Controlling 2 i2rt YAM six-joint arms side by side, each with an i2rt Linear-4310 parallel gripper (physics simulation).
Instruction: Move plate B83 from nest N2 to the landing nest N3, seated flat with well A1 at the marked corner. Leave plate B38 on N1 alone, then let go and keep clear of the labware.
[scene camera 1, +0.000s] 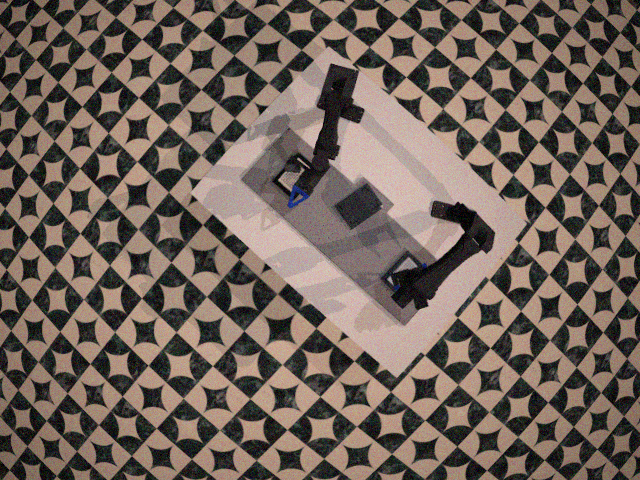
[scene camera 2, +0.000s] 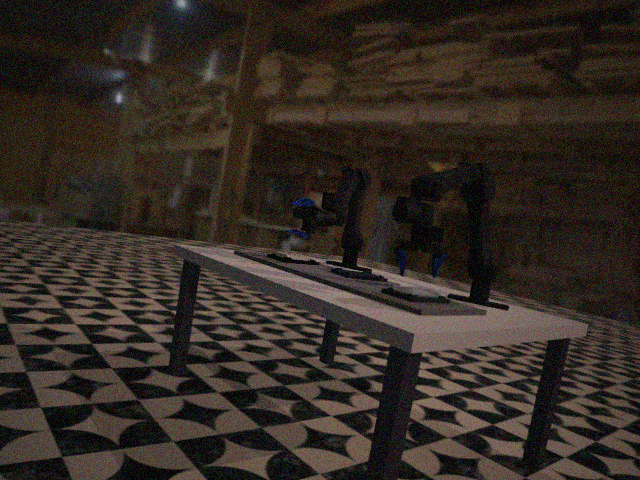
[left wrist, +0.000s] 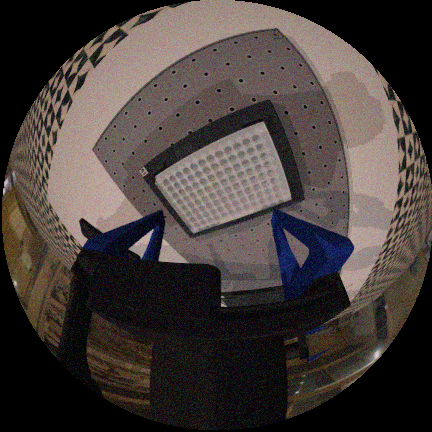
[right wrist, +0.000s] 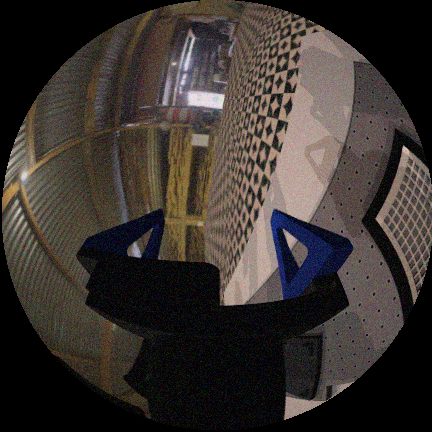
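A white many-welled plate (scene camera 1: 405, 265) (scene camera 2: 416, 290) (left wrist: 227, 177) lies in a black nest (left wrist: 296, 187) with a small pale corner mark, at the right end of the board in scene camera 1. A second plate (scene camera 1: 289, 178) (right wrist: 412, 200) lies in the nest at the other end. The middle nest (scene camera 1: 360, 205) (scene camera 2: 358, 273) (right wrist: 302, 367) is dark and shows no plate. Plate and nest labels are unreadable. My left gripper (scene camera 1: 410, 276) (scene camera 2: 419, 274) (left wrist: 217, 215) is open above the first plate, apart from it. My right gripper (scene camera 2: 294, 219) (right wrist: 217, 214) is open, raised and roughly level, beside the second plate.
The grey perforated board (scene camera 1: 320, 227) (left wrist: 215, 65) carries all three nests on a white table (scene camera 1: 289, 255) (scene camera 2: 310, 297). The left arm (scene camera 1: 449, 258) reaches over the right end of the board, and the right arm (scene camera 1: 329, 129) over the left end. Shadows cross the board.
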